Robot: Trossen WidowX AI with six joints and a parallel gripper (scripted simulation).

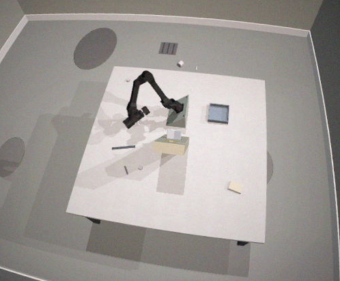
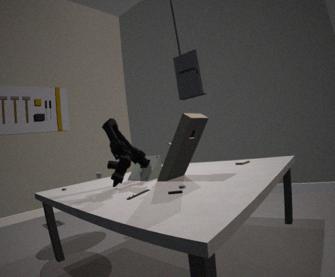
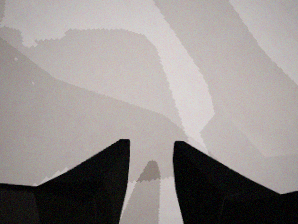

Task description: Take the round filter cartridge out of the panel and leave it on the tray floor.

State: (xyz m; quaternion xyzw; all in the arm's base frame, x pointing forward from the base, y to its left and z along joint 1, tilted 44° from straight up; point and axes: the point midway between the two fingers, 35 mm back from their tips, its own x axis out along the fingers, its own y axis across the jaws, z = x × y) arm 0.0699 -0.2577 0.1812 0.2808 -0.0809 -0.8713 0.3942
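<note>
My gripper tip is now 33 cm short of the round filter cartridge, 31 cm to the right of it and 25 cm below it. Round my gripper tip: blue-grey tray: 10 cm behind, 60 cm to the left, 1 cm below; then short dark piece: 43 cm ahead, 1 cm to the left, 1 cm below; then tan block: 46 cm ahead, 75 cm to the left, 1 cm below.
</note>
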